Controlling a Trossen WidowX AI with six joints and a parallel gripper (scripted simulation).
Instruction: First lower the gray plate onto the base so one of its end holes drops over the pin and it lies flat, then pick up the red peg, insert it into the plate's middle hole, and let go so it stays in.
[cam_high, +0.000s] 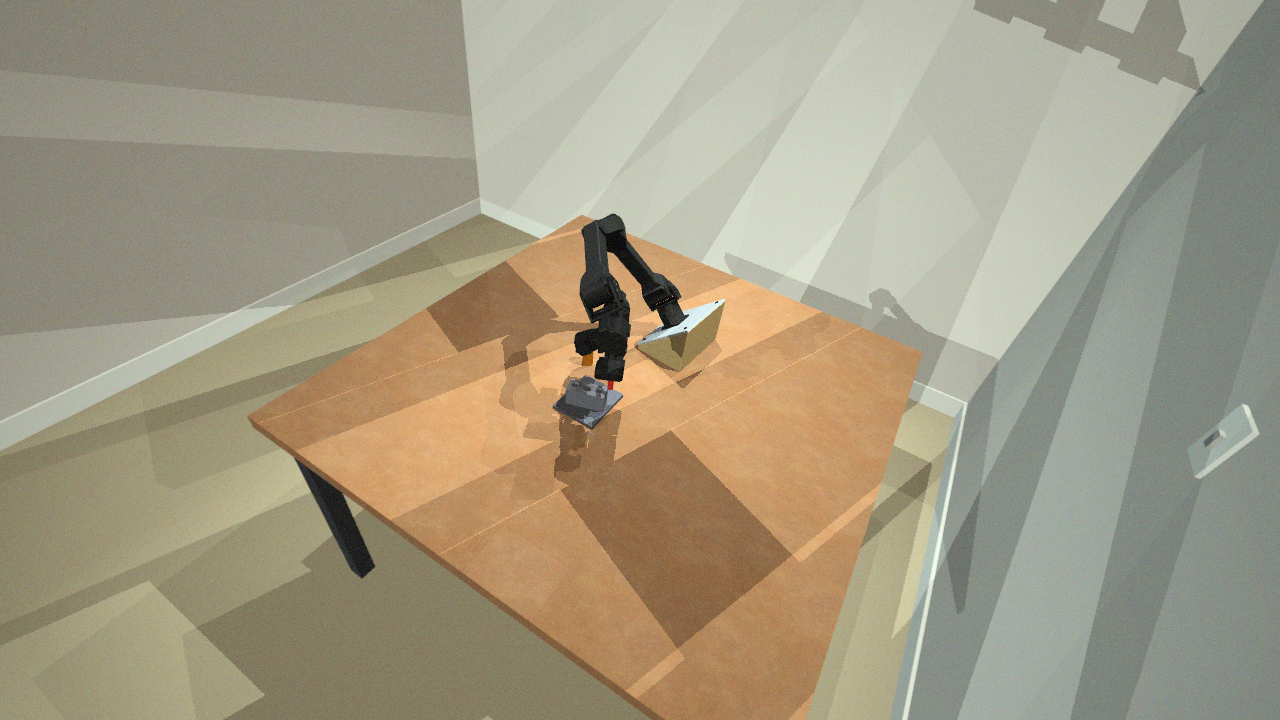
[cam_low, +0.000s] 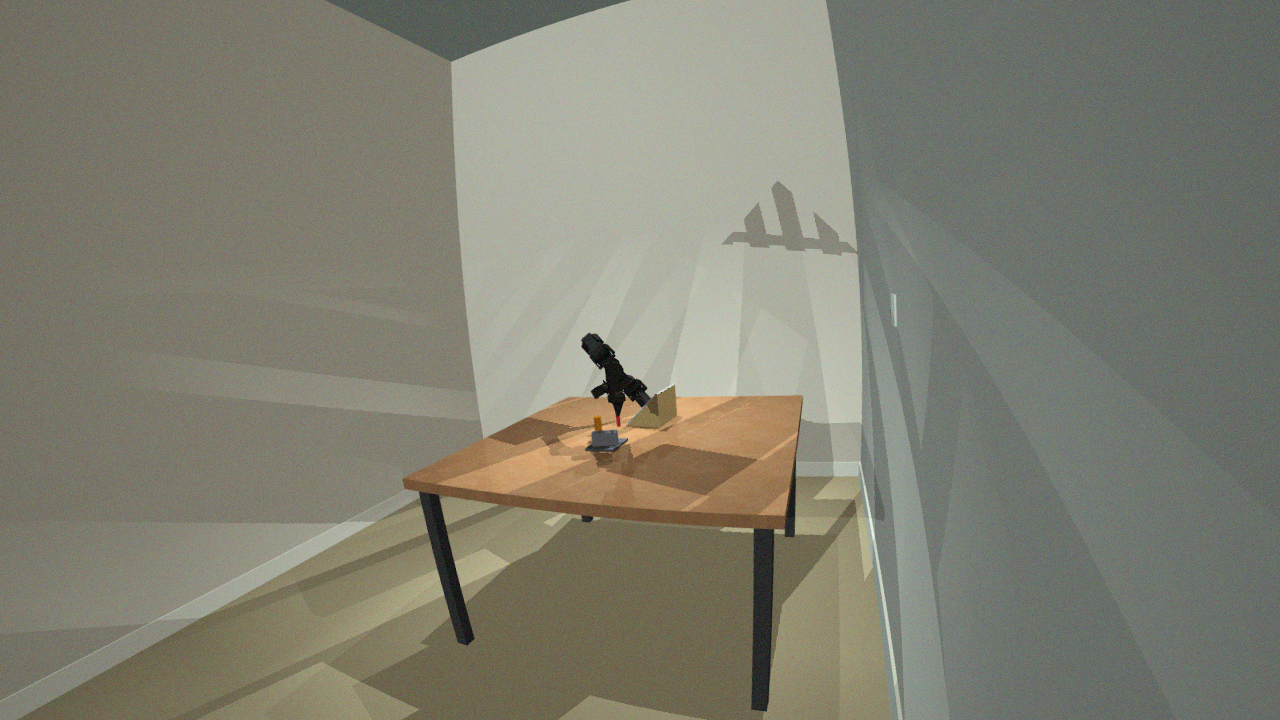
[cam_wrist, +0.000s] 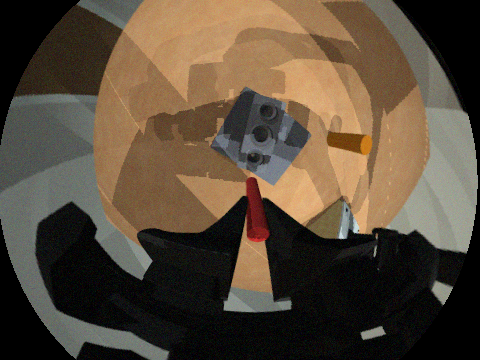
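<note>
The gray plate is 7 cm below my gripper tip, 5 cm to the right of it and 2 cm ahead of it. From my gripper tip the other things lie so: base (11 cm below, 4 cm to the right, 1 cm ahead); then red peg (right at my gripper tip); then orange cylinder (14 cm to the right, 10 cm behind, 8 cm below).
</note>
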